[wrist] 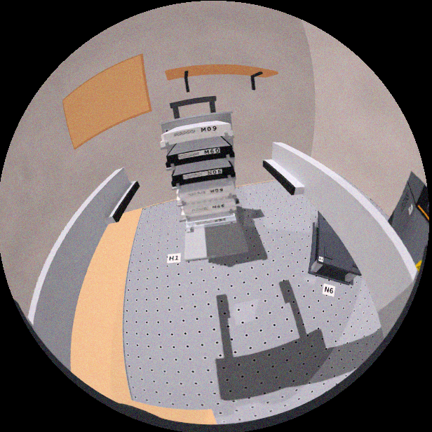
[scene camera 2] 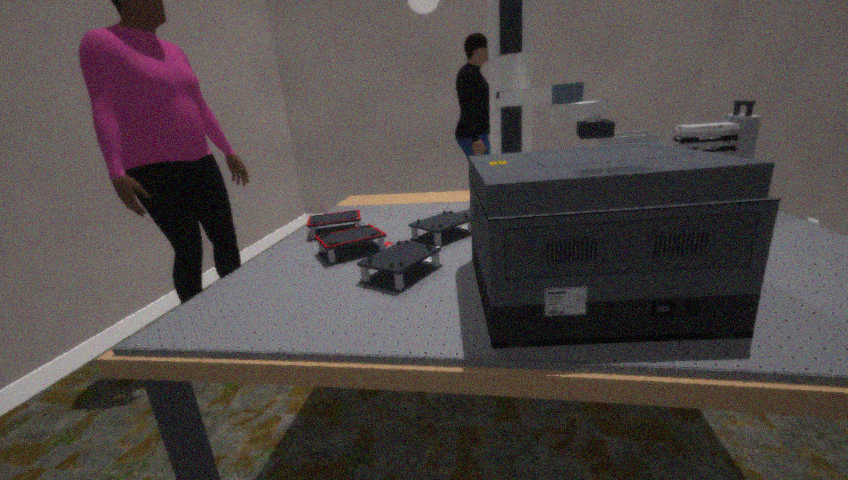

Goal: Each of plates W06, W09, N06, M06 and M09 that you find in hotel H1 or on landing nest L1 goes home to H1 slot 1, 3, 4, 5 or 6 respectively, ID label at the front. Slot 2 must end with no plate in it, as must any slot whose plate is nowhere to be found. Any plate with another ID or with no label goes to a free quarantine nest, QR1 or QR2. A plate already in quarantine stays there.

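Places are measured from the arm's base along level axes (x ahead, y left, z up), in centimetres.
Pixels of known places: gripper, between the fingertips: (scene camera 2: pixel 653 135).
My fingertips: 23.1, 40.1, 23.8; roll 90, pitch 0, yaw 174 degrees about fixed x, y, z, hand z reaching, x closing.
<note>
Behind a point stands the place of what it marks, as x, y, z.
Hotel H1 (scene camera 2: pixel 748 135) {32.2, 59.4, 23.1} (wrist: pixel 196 243) stands ahead of the gripper, holding a stack of plates. From the top in the wrist view: white plate M09 (wrist: pixel 197 132), black plate M60 (wrist: pixel 200 149), black plate N06 (wrist: pixel 202 171), and a pale plate (wrist: pixel 207 192) that appears to read W09. The labels of the pale plate below (wrist: pixel 207 207) and the clear lowest plate (wrist: pixel 212 221) are too blurred to read surely. My gripper (wrist: pixel 196 160) is open and empty, fingers apart, short of the stack. Two red-rimmed nests (scene camera 2: pixel 334 218) {38.9, -56.5, 6.3} (scene camera 2: pixel 351 236) {57.9, -43.9, 6.3} show no plate; their labels are unreadable.
A large dark instrument (scene camera 2: pixel 624 237) {98.1, 12.5, 18.2} fills the right of the bench in scene camera 2 and hides part of the arm and hotel base. Two dark raised nests (scene camera 2: pixel 398 256) {73.3, -27.1, 6.3} (scene camera 2: pixel 440 221) {45.9, -21.2, 6.3} stand left of it. A dark nest (wrist: pixel 334 247) labelled N6 stands right of H1. Two people stand beyond the bench.
</note>
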